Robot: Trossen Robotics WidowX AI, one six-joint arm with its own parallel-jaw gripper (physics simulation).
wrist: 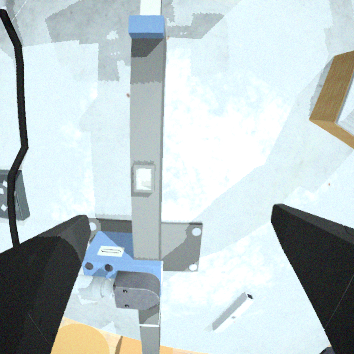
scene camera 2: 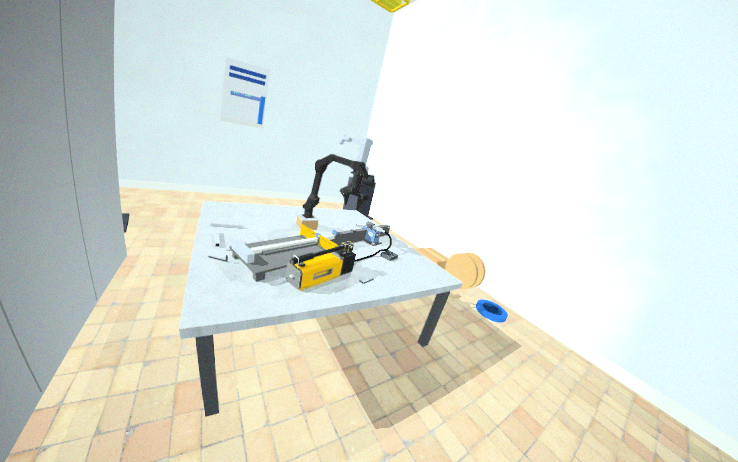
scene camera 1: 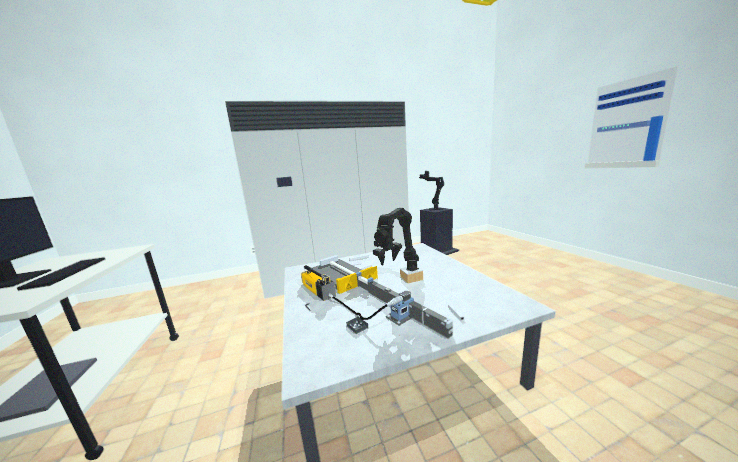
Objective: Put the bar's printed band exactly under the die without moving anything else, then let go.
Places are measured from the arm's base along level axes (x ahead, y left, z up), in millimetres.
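Pixels of known places: gripper, between the fingertips: (wrist: 180, 219) (scene camera 2: 350, 207) (scene camera 1: 388, 263); arm's base, origin of its link: (scene camera 2: 307, 216) (scene camera 1: 412, 268).
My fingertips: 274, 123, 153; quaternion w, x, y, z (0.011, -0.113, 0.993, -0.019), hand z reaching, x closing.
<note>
For each thing: its top centre in the pictures, then the offset to it from my fingertips, as dx, dy, dz. "spot": a spot on its surface instead.
- grey rail, a spot on its surface: (wrist: 146, 115) spot: +40, -37, -146
- blue bracket unit, a spot on its surface: (wrist: 120, 256) spot: +51, +155, -149
- rounded dark grey head, a spot on its surface: (wrist: 136, 290) spot: +21, +164, -102
- yellow-and-black motor unit, a spot on its surface: (scene camera 2: 322, 272) spot: +372, -410, -167
- small dark box, a spot on its surface: (scene camera 1: 357, 325) spot: +281, +125, -219
- short grey piece, centre of its top: (wrist: 232, 317) (scene camera 1: 455, 309) -183, +330, -201
A long white bar (scene camera 1: 341, 268) (scene camera 2: 288, 245) (wrist: 151, 7) lies in blue guides in line with a grey rail (scene camera 1: 383, 293) (wrist: 146, 115). A blue bracket unit (scene camera 1: 400, 309) (scene camera 2: 372, 234) (wrist: 120, 256) with a rounded dark grey head (wrist: 136, 290) sits across the rail; the die itself cannot be made out for certain. No printed band can be made out on the white bar. My gripper (scene camera 1: 387, 262) (wrist: 180, 219) is open and empty, pointing down well above the rail, with its fingers on either side of the rail in the wrist view.
A yellow-and-black motor unit (scene camera 1: 311, 283) (scene camera 2: 322, 272) stands beside yellow plates (scene camera 1: 346, 283). A black cable runs by a small dark box (scene camera 1: 357, 325) (scene camera 2: 388, 254). A wooden block (scene camera 1: 411, 276) (wrist: 327, 95) carries the arm. A short grey piece (scene camera 1: 455, 312) (wrist: 232, 311) lies near the bracket.
</note>
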